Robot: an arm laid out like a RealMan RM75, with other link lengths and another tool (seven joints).
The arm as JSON. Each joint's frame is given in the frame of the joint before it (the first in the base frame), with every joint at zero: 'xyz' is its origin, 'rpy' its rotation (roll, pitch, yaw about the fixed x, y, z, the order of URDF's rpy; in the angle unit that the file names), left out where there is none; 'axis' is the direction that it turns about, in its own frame. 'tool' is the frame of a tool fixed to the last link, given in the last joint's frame.
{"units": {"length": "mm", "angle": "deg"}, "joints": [
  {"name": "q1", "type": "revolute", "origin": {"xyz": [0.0, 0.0, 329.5]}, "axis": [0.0, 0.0, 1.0]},
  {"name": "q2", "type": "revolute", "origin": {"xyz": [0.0, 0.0, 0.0]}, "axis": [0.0, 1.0, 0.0]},
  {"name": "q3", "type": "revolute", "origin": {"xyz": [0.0, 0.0, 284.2]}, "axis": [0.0, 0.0, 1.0]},
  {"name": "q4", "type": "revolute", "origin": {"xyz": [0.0, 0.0, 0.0]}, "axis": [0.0, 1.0, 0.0]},
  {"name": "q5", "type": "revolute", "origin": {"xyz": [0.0, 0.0, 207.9]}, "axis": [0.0, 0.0, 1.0]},
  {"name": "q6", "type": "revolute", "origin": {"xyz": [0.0, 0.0, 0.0]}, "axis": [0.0, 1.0, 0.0]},
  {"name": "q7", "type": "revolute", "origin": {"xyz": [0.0, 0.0, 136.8]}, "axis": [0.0, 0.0, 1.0]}
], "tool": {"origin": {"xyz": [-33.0, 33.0, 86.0], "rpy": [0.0, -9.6, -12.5]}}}
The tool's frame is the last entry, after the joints.
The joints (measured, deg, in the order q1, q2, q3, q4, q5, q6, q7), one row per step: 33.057, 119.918, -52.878, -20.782, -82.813, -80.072, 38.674; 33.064, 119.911, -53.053, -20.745, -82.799, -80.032, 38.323; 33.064, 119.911, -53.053, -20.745, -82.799, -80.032, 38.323; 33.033, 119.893, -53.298, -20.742, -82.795, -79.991, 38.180; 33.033, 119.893, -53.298, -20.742, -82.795, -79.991, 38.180; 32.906, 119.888, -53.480, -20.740, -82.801, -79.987, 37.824; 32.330, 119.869, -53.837, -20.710, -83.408, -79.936, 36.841; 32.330, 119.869, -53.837, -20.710, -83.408, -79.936, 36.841; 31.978, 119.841, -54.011, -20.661, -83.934, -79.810, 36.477; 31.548, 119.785, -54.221, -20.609, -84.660, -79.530, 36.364; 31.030, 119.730, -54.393, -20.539, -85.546, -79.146, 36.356; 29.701, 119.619, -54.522, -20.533, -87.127, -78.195, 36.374; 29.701, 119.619, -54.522, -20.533, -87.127, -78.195, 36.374; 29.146, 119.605, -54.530, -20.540, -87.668, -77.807, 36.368; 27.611, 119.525, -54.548, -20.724, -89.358, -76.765, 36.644; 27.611, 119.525, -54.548, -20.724, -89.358, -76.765, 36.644; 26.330, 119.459, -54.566, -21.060, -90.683, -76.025, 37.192; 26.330, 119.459, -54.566, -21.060, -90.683, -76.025, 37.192; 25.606, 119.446, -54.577, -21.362, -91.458, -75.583, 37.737
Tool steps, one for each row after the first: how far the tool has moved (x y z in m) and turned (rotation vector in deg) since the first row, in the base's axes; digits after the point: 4 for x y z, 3 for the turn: 0.0002, -0.0005, -0.0008, 0.083, -0.260, 0.260; 0.0002, -0.0005, -0.0008, 0.083, -0.260, 0.260; 0.0005, -0.0012, -0.0016, 0.014, -0.479, 0.410; 0.0005, -0.0012, -0.0016, 0.014, -0.479, 0.410; 0.0014, -0.0022, -0.0024, 0.091, -0.747, 0.602; 0.0064, -0.0066, -0.0059, 0.037, -1.865, 0.962; 0.0064, -0.0066, -0.0059, 0.037, -1.865, 0.962; 0.0100, -0.0092, -0.0082, -0.187, -2.583, 0.967; 0.0148, -0.0121, -0.0111, -0.650, -3.453, 0.697; 0.0206, -0.0154, -0.0143, -1.231, -4.424, 0.214; 0.0341, -0.0212, -0.0194, -2.010, -6.258, -1.263; 0.0341, -0.0212, -0.0194, -2.010, -6.258, -1.263; 0.0393, -0.0235, -0.0211, -2.239, -6.892, -1.913; 0.0538, -0.0301, -0.0255, -3.042, -8.706, -3.715; 0.0538, -0.0301, -0.0255, -3.042, -8.706, -3.715; 0.0650, -0.0356, -0.0281, -3.758, -9.980, -5.255; 0.0650, -0.0356, -0.0281, -3.758, -9.980, -5.255; 0.0711, -0.0384, -0.0294, -4.224, -10.633, -6.229
